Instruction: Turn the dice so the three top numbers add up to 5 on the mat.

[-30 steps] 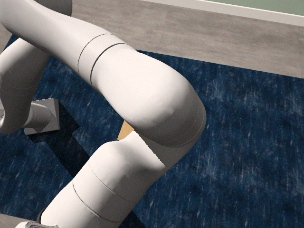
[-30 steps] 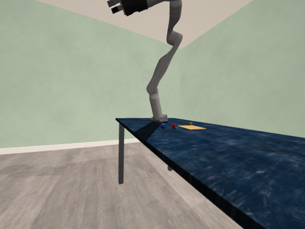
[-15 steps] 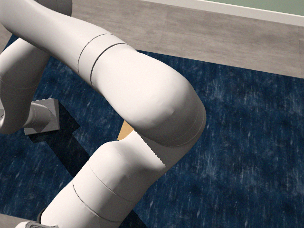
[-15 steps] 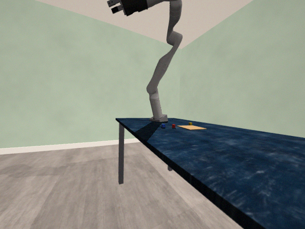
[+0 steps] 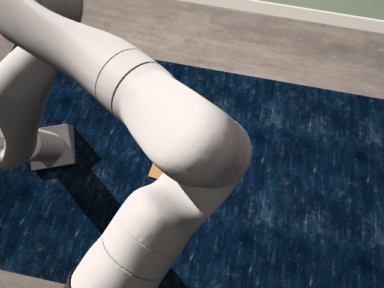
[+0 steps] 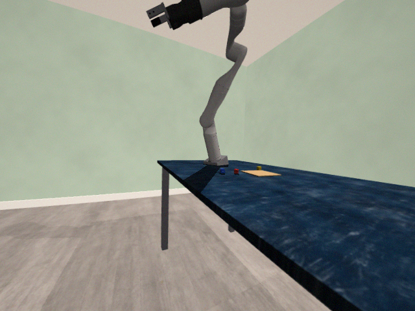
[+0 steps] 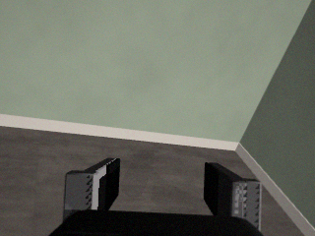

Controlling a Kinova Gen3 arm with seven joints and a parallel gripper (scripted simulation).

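Now: hand 3 cm past the red die, 40 cm to the right of it and 57 cm above it. The rest, counted from my hand: blue die: 5 cm behind, 33 cm to the left, 57 cm below; then tan mat: 53 cm to the left, 58 cm below; then yellow die: 10 cm behind, 61 cm to the left, 57 cm below.
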